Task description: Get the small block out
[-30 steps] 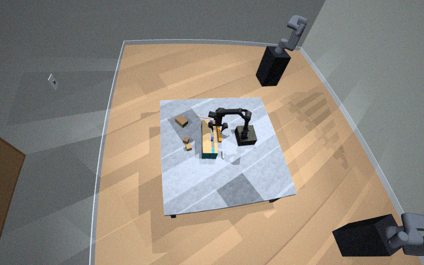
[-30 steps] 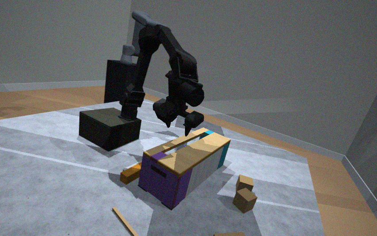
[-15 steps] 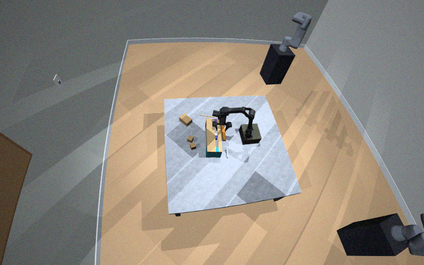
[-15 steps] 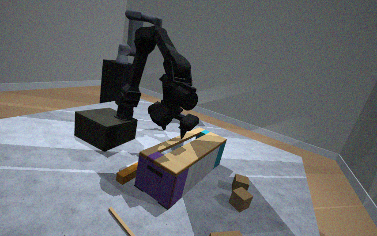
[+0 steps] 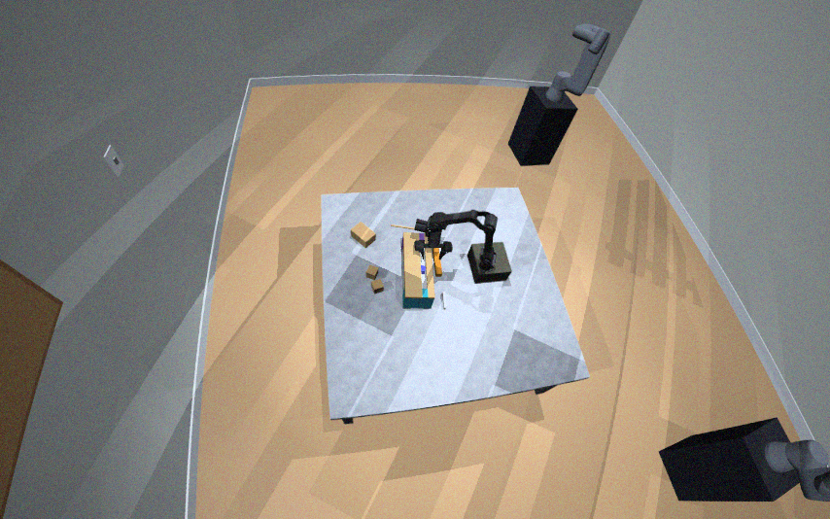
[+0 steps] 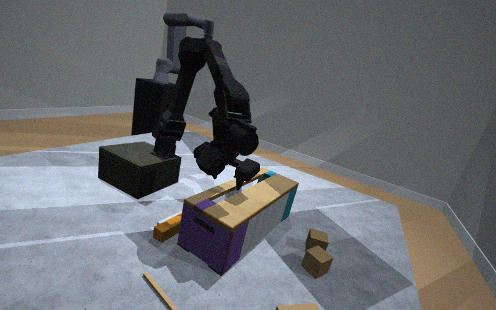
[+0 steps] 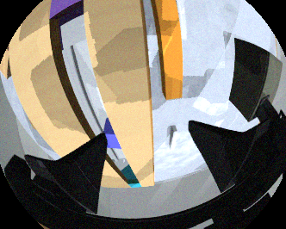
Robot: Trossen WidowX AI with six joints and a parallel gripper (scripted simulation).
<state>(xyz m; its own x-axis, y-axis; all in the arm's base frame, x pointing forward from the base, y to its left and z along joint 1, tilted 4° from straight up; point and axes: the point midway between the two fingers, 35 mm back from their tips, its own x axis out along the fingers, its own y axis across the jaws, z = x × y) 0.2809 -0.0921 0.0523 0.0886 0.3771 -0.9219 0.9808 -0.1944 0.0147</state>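
Now: gripper tip 30 mm short of the box, 20 mm to the right of it and 60 mm above it. From my gripper tip the other things lie so: blue block (50 mm ahead, 30 mm to the left, 40 mm below); then thin wooden stick (50 mm ahead, 310 mm to the right, 120 mm below); then orange bar (70 mm behind, 70 mm to the right, 110 mm below).
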